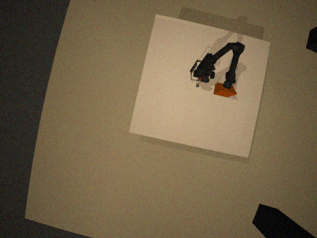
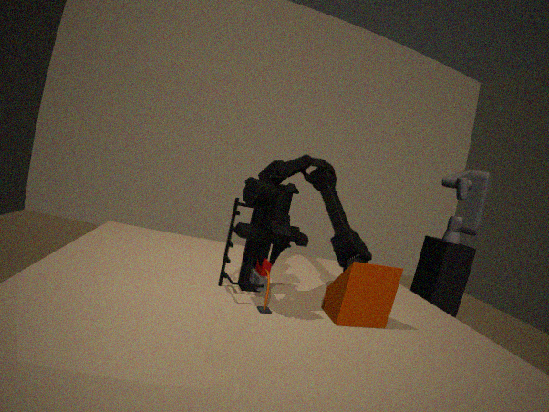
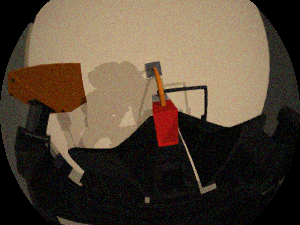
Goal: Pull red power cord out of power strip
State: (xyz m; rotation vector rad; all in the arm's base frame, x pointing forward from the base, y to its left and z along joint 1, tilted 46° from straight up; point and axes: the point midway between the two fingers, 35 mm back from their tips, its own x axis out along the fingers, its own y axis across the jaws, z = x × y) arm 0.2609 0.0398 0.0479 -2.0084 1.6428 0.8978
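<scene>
Right now the dark foot is 10 mm behind my gripper tip, 50 mm to the left of it and 100 mm below it. From my gripper tip the other things lie so: red plug 10 mm ahead, 30 mm to the right.
</scene>
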